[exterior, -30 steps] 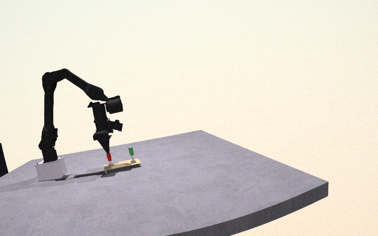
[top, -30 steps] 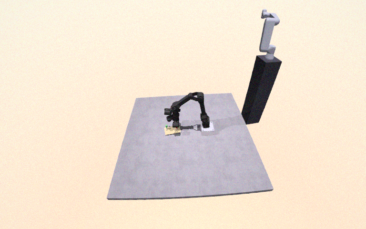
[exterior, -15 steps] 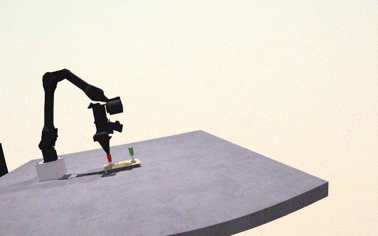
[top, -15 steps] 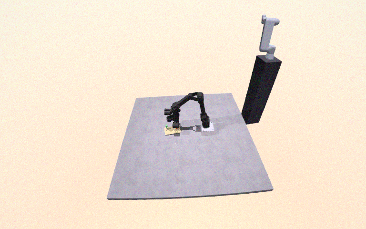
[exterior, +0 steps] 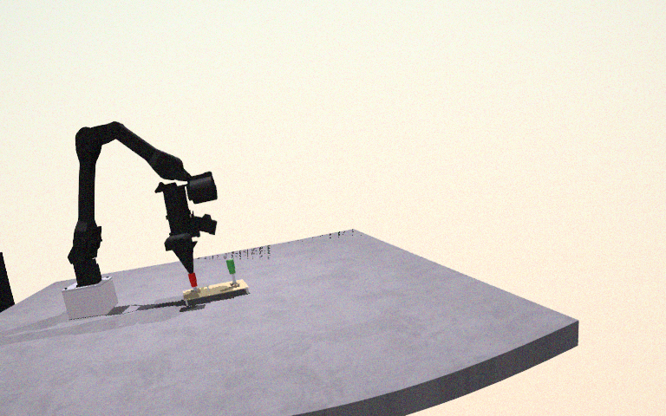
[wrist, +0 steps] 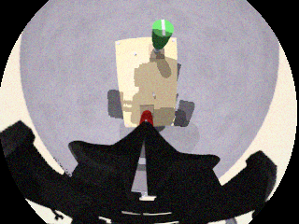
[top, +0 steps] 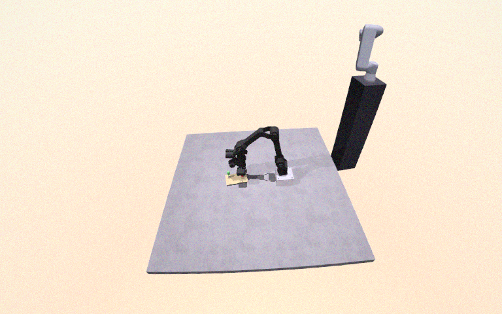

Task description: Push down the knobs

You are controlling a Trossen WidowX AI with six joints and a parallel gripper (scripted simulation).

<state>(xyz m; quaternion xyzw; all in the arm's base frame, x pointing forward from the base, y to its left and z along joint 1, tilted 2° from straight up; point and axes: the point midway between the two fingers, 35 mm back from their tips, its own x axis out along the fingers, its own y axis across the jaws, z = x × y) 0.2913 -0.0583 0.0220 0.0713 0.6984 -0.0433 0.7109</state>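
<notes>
Now: the red knob 1 cm below my gripper tip. Round my gripper tip: green knob 10 cm ahead, 2 cm to the right.
</notes>
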